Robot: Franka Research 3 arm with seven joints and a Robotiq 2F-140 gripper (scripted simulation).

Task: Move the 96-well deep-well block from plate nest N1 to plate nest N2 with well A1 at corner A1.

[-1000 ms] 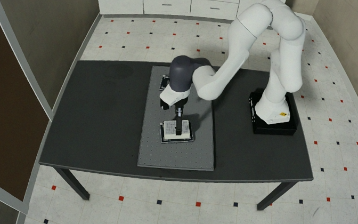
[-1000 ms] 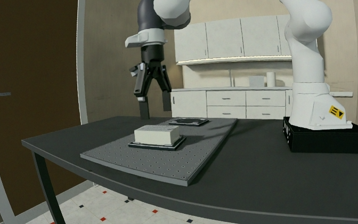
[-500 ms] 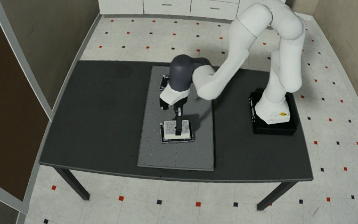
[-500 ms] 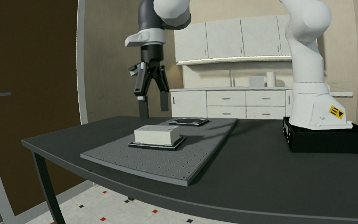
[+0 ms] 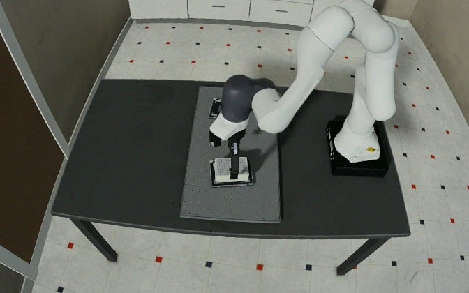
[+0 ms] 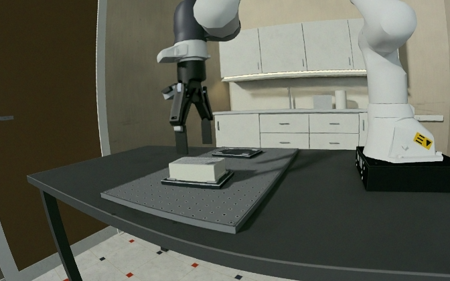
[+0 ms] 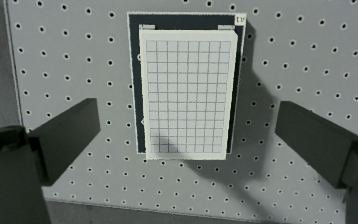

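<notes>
The 96-well deep-well block lies 60 mm below my hand. The rest, counted from my hand: nest N2 (20 mm ahead, 340 mm to the right, 90 mm below); A1 label (90 mm ahead, 400 mm to the right, 80 mm below); nest N1 (90 mm below).
</notes>
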